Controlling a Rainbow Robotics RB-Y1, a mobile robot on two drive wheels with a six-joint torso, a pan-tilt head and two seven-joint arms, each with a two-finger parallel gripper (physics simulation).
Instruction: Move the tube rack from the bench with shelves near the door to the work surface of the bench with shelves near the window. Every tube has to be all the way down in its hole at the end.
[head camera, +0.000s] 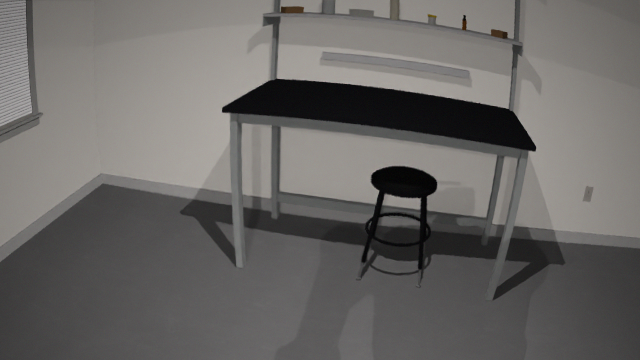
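Places are measured from the robot's base along level axes (x right, y ahead, z up), in metres.
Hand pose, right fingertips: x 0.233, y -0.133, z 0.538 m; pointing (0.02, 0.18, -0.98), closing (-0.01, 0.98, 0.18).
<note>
After its pixels a point has its place.
A bench (370, 107) {x 0.314, y 2.136, z 0.914 m} with a black work surface and grey legs stands against the far wall, to the right of a window (14, 65) {x -1.953, y 2.289, z 1.221 m} with blinds. A shelf (340, 17) {x 0.168, y 2.401, z 1.361 m} is fixed above its work surface and bears several small items. The tube rack and its tubes do not show in this view. Neither my left gripper nor my right gripper shows in this view.
A black round stool (404, 181) {x 0.504, y 2.073, z 0.559 m} stands at the front of the bench, right of its middle, partly under the top. A grey strip (395, 65) {x 0.512, y 2.585, z 1.074 m} is on the wall below the shelf. An outlet (588, 193) {x 2.020, y 2.312, z 0.407 m} is on the wall at the right.
</note>
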